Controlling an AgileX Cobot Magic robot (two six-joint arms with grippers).
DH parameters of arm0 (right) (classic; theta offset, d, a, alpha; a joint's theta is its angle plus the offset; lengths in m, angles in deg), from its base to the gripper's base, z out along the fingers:
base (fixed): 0 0 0 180
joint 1: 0 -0.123 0 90
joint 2: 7.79 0 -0.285 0
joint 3: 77.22 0 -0.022 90
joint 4: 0 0.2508 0 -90
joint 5: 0 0 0.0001 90
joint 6: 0 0.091 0 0
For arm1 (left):
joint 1: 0 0.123 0 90
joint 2: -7.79 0 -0.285 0
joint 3: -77.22 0 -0.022 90
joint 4: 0 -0.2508 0 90
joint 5: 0 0 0.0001 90
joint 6: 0 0.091 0 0
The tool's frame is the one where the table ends.
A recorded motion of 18 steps. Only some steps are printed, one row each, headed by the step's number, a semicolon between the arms.
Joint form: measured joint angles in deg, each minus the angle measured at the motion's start. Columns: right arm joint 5, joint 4, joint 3, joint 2, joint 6, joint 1; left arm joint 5, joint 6, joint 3, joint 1, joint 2, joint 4.
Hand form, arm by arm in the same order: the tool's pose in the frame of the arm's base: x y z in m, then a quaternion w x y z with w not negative. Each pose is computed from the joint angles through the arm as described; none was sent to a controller.
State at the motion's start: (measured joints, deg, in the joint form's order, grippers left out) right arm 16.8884 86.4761 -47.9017 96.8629 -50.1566 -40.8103; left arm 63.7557 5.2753 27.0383 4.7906 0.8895 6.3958
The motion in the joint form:
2: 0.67 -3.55 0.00 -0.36 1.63 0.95; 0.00 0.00 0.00 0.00 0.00 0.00
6: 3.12 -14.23 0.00 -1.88 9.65 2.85; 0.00 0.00 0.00 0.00 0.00 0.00
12: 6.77 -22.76 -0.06 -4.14 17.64 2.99; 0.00 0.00 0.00 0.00 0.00 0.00
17: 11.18 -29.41 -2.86 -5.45 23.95 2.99; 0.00 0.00 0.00 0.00 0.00 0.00
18: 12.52 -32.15 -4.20 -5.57 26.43 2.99; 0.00 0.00 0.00 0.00 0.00 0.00
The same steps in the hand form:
2: 0.2339 0.2309 0.1798 0.21251 -0.10321 0.91193 0.33552; -0.0058 -0.0096 0.2657 0.49587 0.00692 0.86828 -0.01224
6: 0.2347 0.2208 0.1848 0.20200 -0.11707 0.91648 0.32489; -0.0058 -0.0096 0.2657 0.49587 0.00692 0.86828 -0.01224
12: 0.2267 0.2176 0.1939 0.18029 -0.13128 0.91871 0.32592; -0.0058 -0.0096 0.2657 0.49587 0.00692 0.86828 -0.01224
17: 0.2258 0.2209 0.2103 0.16679 -0.14882 0.91596 0.33324; -0.0058 -0.0096 0.2657 0.49587 0.00692 0.86828 -0.01224
18: 0.2270 0.2223 0.2155 0.16365 -0.15448 0.91618 0.33161; -0.0058 -0.0096 0.2657 0.49587 0.00692 0.86828 -0.01224

